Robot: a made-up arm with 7 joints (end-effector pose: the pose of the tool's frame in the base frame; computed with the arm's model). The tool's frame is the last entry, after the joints.
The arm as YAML. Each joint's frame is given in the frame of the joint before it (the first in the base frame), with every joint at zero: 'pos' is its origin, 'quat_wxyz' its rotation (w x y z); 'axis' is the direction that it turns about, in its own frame. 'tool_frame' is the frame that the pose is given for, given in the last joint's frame.
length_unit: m
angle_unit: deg
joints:
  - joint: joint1
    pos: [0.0, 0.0, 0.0]
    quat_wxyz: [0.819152, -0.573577, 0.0, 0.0]
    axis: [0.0, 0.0, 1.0]
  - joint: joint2
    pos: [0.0, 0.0, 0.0]
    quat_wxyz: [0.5, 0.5, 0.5, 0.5]
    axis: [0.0, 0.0, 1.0]
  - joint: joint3
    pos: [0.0, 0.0, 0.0]
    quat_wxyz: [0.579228, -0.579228, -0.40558, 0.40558]
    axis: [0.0, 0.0, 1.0]
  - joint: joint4
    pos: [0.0, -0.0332, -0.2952]
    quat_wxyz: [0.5, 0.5, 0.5, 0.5]
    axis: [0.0, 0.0, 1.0]
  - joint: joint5
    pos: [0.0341, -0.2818, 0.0]
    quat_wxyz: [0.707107, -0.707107, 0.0, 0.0]
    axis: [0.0, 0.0, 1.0]
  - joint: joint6
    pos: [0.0, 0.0, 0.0]
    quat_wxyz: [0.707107, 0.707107, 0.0, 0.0]
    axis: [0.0, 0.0, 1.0]
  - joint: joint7
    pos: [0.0, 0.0, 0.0]
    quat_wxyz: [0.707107, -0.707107, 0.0, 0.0]
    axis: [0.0, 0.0, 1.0]
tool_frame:
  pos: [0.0, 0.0, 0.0]
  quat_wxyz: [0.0, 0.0, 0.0, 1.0]
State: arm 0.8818 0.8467 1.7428 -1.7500 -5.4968 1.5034 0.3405
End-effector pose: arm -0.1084 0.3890 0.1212 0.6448 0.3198 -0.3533 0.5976
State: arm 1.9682 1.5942 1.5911 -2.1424 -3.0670 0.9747 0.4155
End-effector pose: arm 0.2038 0.2665 0.0127 0.7193 -0.5453 0.0838 0.4222
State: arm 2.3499 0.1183 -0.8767 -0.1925 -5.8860 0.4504 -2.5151
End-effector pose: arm -0.4180 -0.2867 0.2836 0.2526 -0.9346 0.0596 -0.2433
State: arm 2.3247 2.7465 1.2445 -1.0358 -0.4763 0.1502 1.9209
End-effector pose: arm 0.3152 0.2690 -0.3379 0.9182 0.1487 -0.2777 -0.2400
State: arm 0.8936 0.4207 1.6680 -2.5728 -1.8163 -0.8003 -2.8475
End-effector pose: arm -0.0603 0.2120 0.0539 0.6582 0.2000 -0.6900 0.2252
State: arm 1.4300 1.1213 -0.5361 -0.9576 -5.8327 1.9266 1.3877
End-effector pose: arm -0.4008 0.3262 -0.1672 0.1659 0.7737 0.5908 0.1577
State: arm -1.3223 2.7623 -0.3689 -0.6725 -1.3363 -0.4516 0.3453
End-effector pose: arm -0.3042 0.2955 0.3762 0.3592 0.9125 0.1712 -0.0948
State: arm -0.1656 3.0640 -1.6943 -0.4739 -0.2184 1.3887 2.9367
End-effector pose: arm -0.0913 0.1766 0.5413 0.2799 -0.7832 0.4819 0.2756
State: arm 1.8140 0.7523 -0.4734 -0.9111 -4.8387 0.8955 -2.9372
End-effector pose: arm -0.5329 0.1183 -0.0455 0.5826 -0.6659 0.1426 -0.4437
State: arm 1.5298 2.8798 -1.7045 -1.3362 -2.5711 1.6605 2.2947
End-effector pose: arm 0.1507 0.4249 0.2037 0.5751 -0.3707 0.2165 -0.6963
